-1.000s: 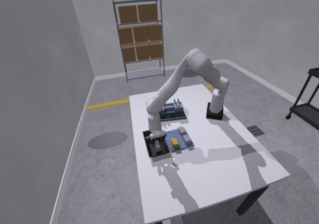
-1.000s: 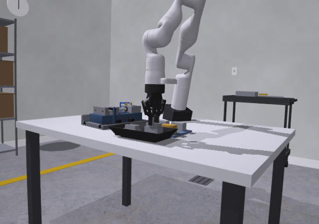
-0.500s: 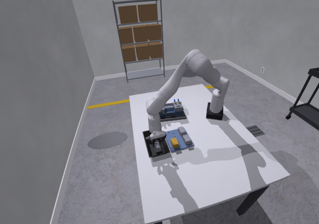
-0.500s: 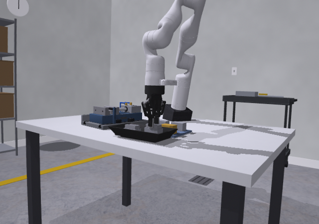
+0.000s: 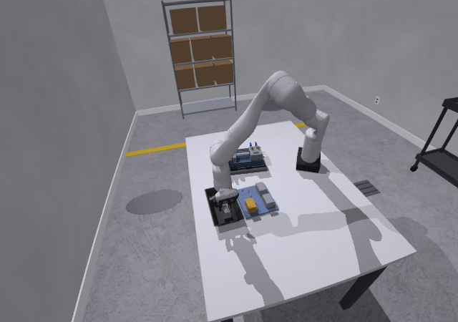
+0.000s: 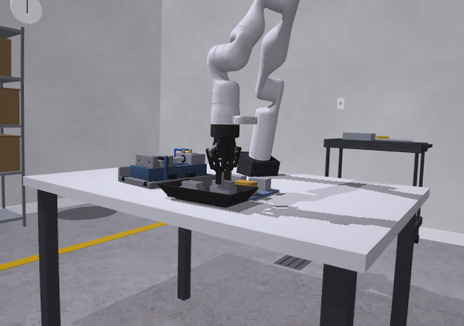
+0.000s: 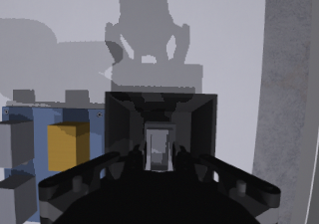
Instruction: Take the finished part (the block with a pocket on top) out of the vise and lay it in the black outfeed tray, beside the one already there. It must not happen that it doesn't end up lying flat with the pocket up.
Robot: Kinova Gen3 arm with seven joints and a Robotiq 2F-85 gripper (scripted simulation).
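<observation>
My hand is 13 cm past the yellow block, 1 cm to the left of it and 4 cm above it. Also, from my hand: blue vise: 17 cm behind, 36 cm to the right, 3 cm below; then blue fixture plate: 17 cm behind, 6 cm to the right, 6 cm below.
</observation>
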